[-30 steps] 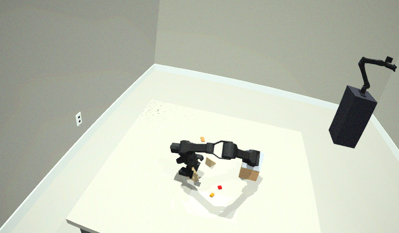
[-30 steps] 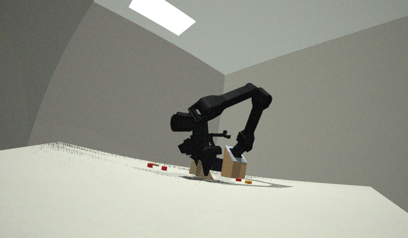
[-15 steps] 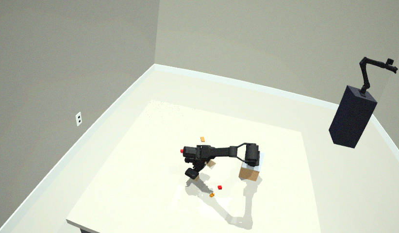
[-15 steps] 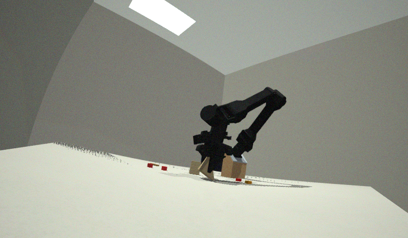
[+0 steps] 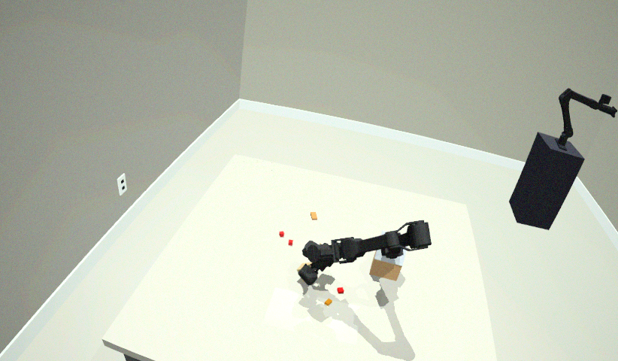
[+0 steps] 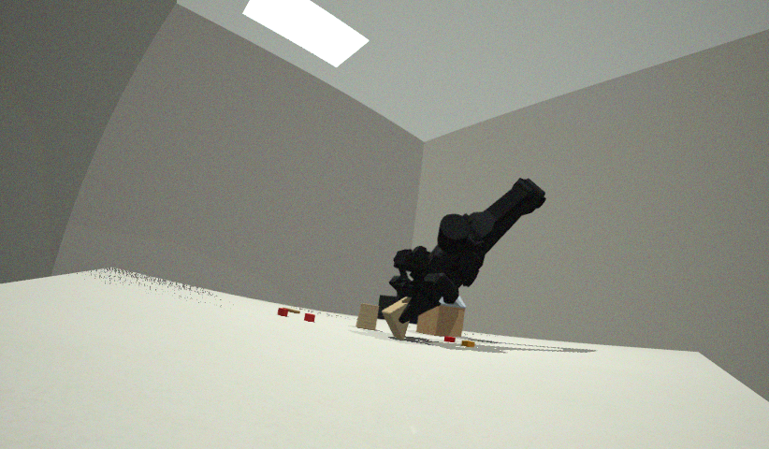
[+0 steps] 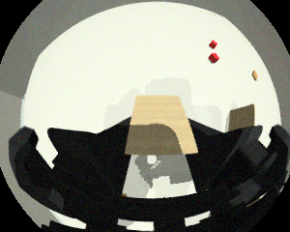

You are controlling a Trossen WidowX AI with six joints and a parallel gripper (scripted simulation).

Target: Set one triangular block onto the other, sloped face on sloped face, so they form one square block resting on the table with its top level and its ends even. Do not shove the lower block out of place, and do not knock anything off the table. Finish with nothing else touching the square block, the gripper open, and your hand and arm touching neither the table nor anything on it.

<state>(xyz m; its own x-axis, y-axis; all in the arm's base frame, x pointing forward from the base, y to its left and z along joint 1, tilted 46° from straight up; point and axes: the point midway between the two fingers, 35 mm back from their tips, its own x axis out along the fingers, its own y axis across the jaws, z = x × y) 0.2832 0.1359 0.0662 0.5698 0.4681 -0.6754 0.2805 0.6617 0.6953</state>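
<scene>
The red cube lies 150 mm behind my gripper tip, 30 mm below it and 20 mm to the left of it. The rest, counted from my gripper tip: orange cube (110 mm behind, 90 mm to the left, 30 mm below); triangular wooden block (10 mm above).
</scene>
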